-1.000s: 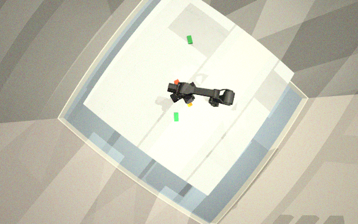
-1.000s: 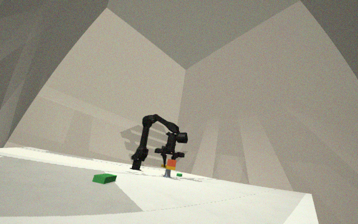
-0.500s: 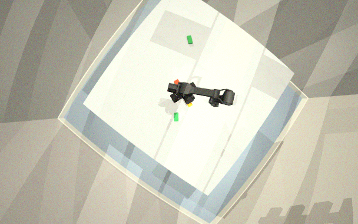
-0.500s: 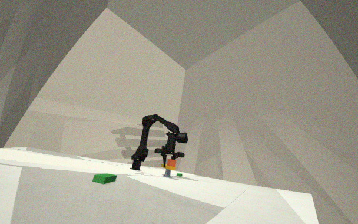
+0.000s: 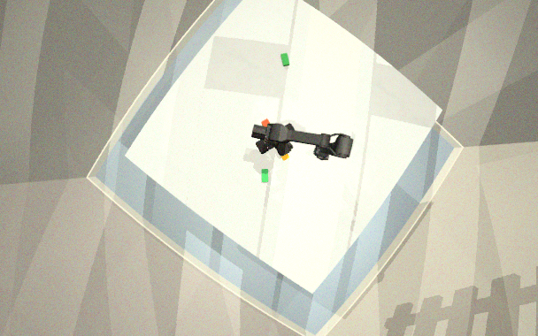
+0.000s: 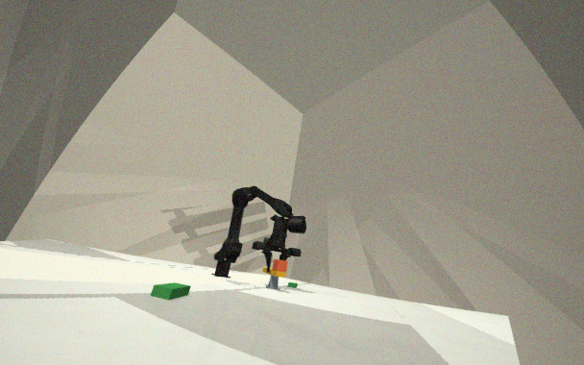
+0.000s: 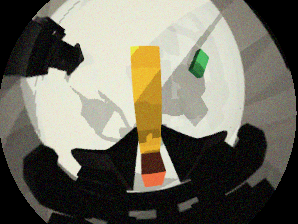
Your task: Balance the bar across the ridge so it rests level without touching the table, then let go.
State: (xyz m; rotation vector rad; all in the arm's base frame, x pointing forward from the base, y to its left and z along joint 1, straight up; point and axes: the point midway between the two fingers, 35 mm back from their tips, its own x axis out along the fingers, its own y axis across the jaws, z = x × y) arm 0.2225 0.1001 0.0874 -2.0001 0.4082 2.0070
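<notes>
The ridge is 3 cm ahead of my gripper tip, 1 cm to the right of it and 1 cm below it.
</notes>
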